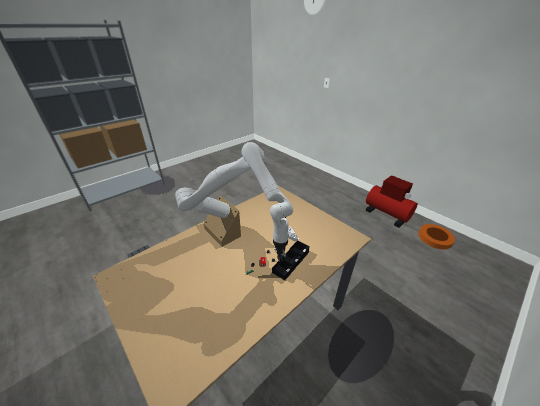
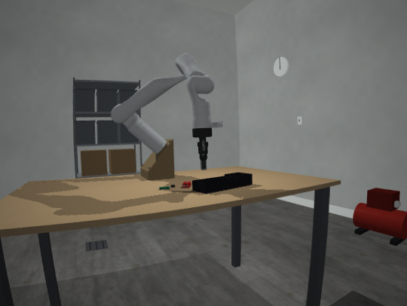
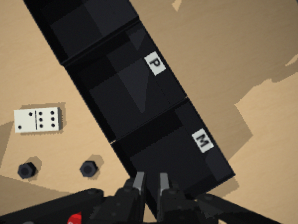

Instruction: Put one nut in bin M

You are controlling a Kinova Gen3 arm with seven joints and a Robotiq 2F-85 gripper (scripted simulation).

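Now: the black three-compartment bin 9 cm to the left of my hand and 7 cm below it. Also, from my hand: red 9V battery: 9 cm behind, 4 cm to the right, 9 cm below; then green AA battery: 9 cm behind, 13 cm to the right, 9 cm below; then white domino: 11 cm behind, 9 cm to the left, 9 cm below.
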